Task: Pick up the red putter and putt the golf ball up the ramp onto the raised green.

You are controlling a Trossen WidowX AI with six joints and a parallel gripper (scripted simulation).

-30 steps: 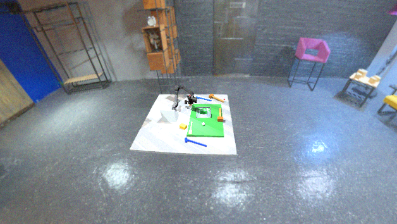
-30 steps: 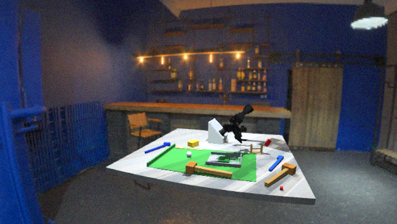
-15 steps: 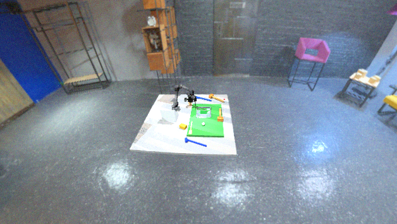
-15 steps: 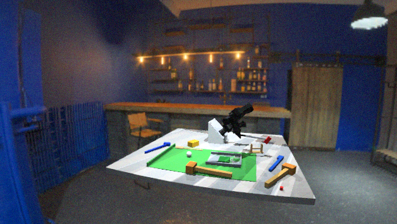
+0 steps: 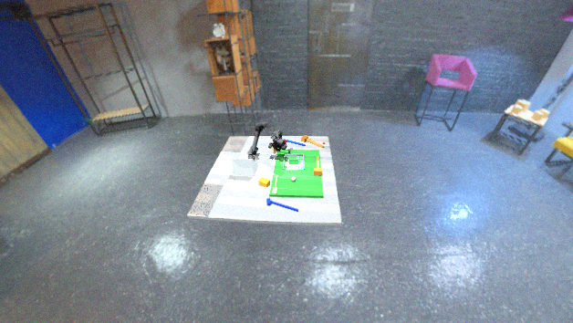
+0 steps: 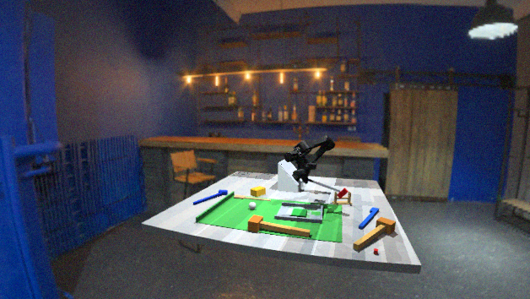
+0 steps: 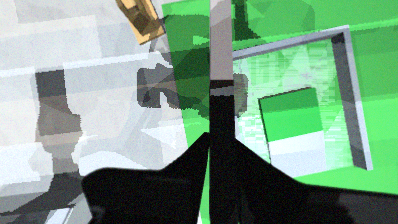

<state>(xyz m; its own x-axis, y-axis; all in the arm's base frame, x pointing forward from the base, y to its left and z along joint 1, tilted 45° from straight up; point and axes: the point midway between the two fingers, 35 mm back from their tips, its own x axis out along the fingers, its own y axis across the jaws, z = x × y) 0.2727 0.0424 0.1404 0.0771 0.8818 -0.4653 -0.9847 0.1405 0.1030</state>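
The yellow block is 9 cm behind my gripper tip, 36 cm to the right of it and 11 cm below it. Also, from my gripper tip: green mat 21 cm ahead, 13 cm to the right, 13 cm below; red putter 1 cm ahead, 11 cm to the left; wooden stand 10 cm behind, 22 cm to the left, 10 cm below.
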